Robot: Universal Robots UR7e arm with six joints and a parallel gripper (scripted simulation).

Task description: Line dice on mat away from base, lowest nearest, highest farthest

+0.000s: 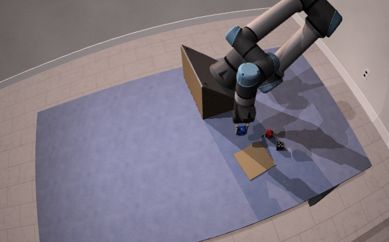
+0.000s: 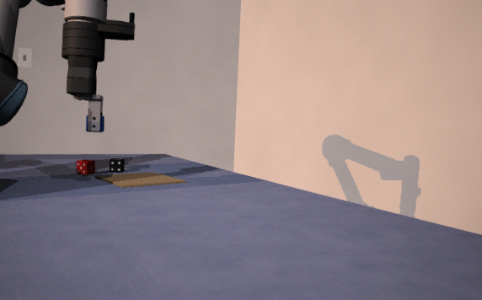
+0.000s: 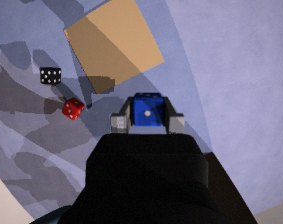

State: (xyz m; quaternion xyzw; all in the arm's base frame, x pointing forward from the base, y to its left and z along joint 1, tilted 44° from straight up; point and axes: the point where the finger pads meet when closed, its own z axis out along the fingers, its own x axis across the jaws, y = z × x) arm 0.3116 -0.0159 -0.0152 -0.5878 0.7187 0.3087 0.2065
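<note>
Now: hand 100 mm short of the tan mat, 40 mm to the right of it and 120 mm above it. Also, from my hand: red die: 150 mm to the left, 100 mm below; blue die: right at my hand; black die: 80 mm ahead, 180 mm to the left, 100 mm below.
</note>
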